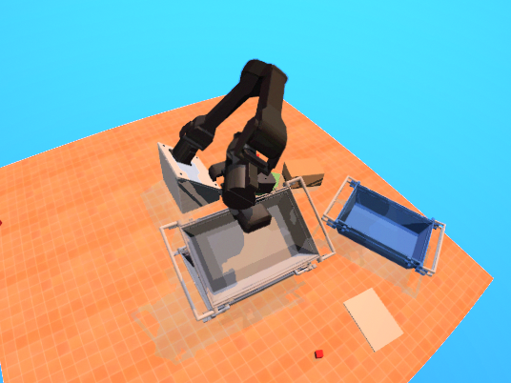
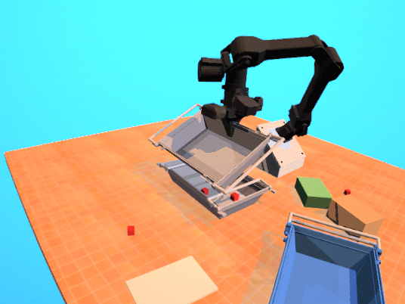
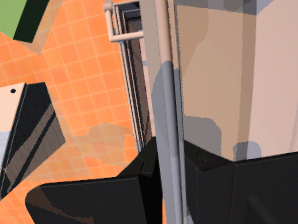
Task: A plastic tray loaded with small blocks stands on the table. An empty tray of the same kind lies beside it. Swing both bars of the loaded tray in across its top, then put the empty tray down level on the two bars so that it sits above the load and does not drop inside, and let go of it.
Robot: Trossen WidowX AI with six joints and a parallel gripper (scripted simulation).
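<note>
Right now the grey tray is 80 mm ahead of my gripper tip, 10 mm to the right of it and 10 mm below it. From my gripper tip the other things lie so: brown box 360 mm to the left, 140 mm below, 140 mm behind; then red cube 340 mm ahead, 170 mm below, 20 mm to the left; then green box 220 mm to the left, 180 mm behind, 150 mm below.
</note>
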